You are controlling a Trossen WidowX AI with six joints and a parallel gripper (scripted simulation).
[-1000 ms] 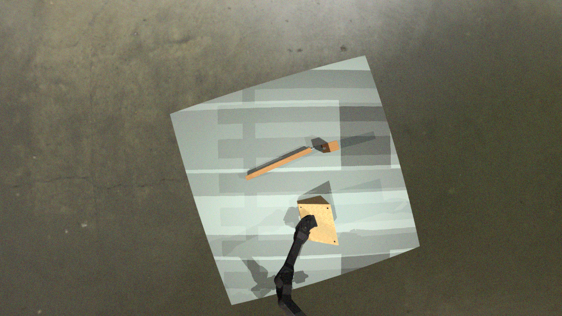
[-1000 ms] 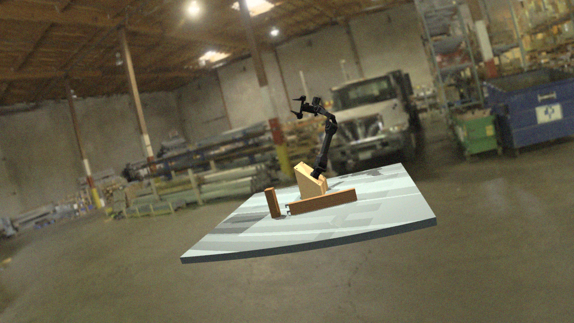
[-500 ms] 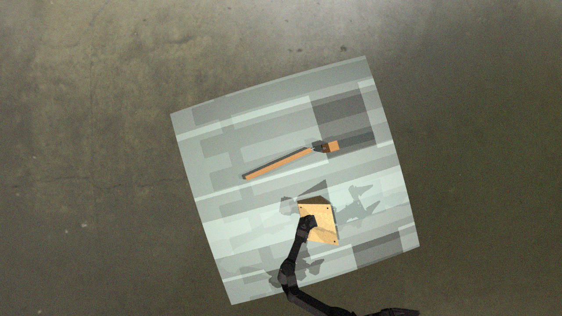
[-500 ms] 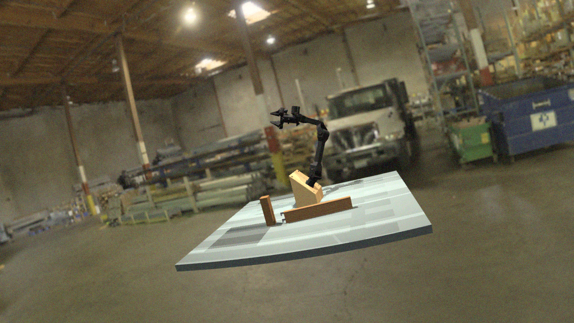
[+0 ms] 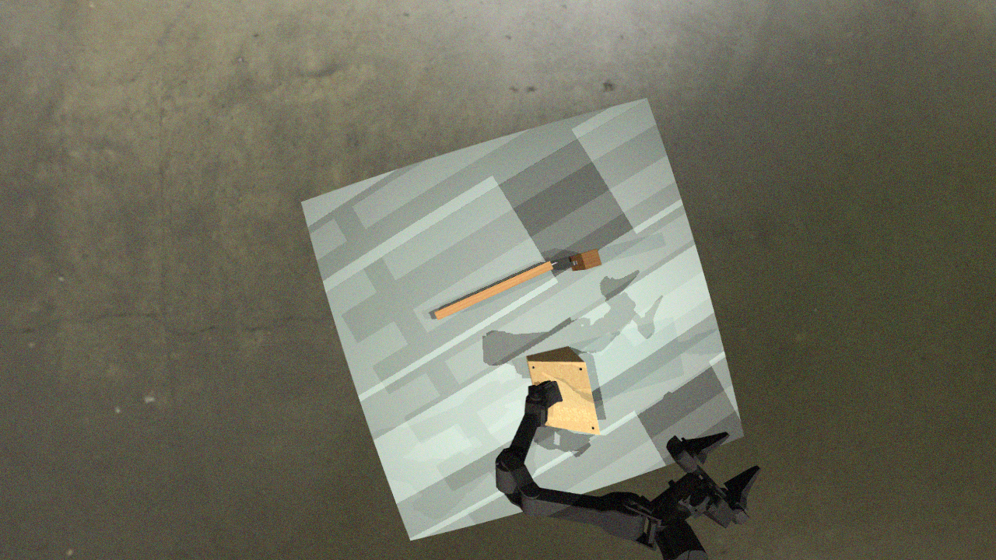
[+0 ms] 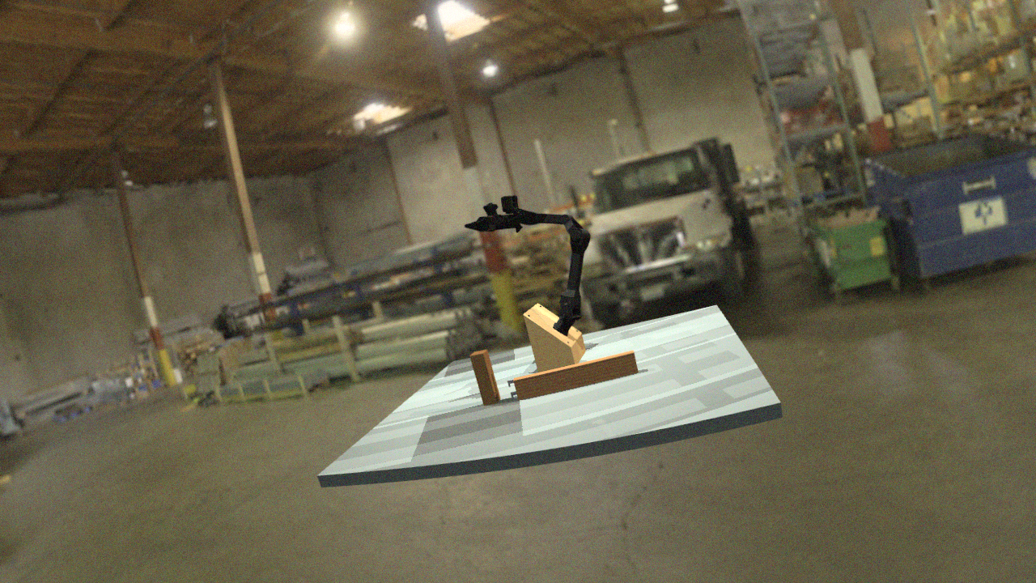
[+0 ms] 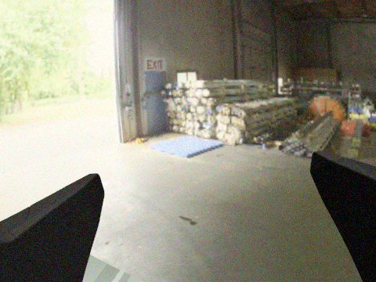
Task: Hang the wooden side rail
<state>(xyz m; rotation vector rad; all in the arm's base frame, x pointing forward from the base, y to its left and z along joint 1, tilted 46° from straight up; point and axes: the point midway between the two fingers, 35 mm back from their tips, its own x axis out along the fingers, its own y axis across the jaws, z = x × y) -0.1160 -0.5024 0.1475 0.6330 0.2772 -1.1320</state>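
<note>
Now: the headboard post 53 cm below my gripper tip, 40 cm ahead of it and 5 cm to the left of it.
</note>
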